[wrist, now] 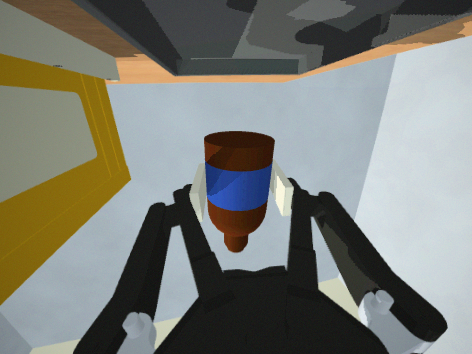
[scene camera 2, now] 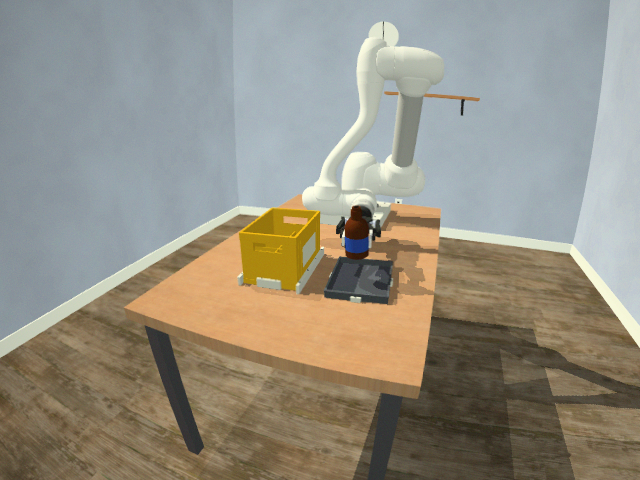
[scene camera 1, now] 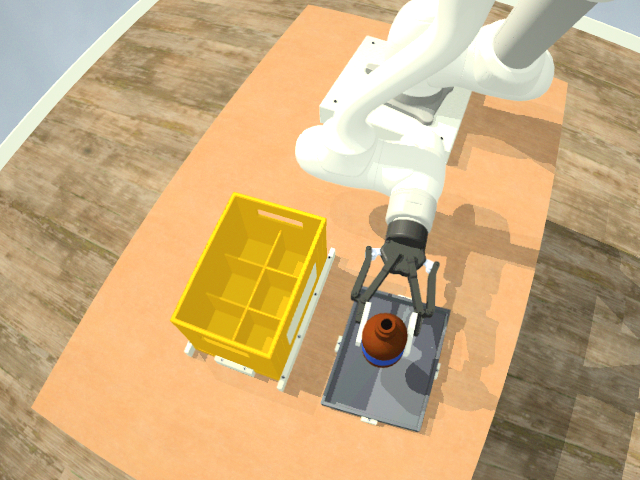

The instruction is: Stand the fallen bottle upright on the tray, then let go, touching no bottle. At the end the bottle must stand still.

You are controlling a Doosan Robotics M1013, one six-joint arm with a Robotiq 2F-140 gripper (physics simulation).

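Places are measured from the arm's base along level axes (x back, y right, z up), in millimetres.
Pixels of known places: gripper, fingertip midpoint: [wrist: 237,172] [scene camera 2: 356,242]; arm's base at its link origin: [scene camera 1: 410,92].
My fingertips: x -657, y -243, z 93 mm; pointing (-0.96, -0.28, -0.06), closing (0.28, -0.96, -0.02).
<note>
Ahead of a thing's pixels: the offset from my fingertips to its top centre. "spot": to the spot under its first point. Level surfaces: height alone.
The brown bottle @[dx +11, dy +5, dz +110 mm] [scene camera 1: 383,345] [scene camera 2: 356,227] [wrist: 237,186] with a blue label is upright, neck up, in both scene views. My gripper [scene camera 1: 387,329] [scene camera 2: 357,237] [wrist: 237,172] reaches in level from the robot's side and is shut on the bottle, with a pale pad on each side of the body. The grey tray @[dx +30, dy -11, dz -120 mm] [scene camera 1: 351,404] [scene camera 2: 372,298] [wrist: 240,66] lies on the table below. In scene camera 2 the bottle's base is raised, apart from the tray floor. In the wrist view the base faces the tray side. The exact height of the gap is hard to tell.
A yellow crate @[dx +3, dy +262, dz +30 mm] [scene camera 1: 279,361] [scene camera 2: 269,268] [wrist: 65,220] with empty compartments stands beside the tray, with a white rail @[spot: dx -27, dy +155, dz -115 mm] [scene camera 1: 298,338] between them. Small white clips @[spot: dx -97, dy -39, dz -130 mm] [scene camera 1: 368,420] [scene camera 2: 355,299] sit at the tray's edges. The table @[dz -145 mm] [scene camera 1: 155,403] [scene camera 2: 279,330] carries everything.
</note>
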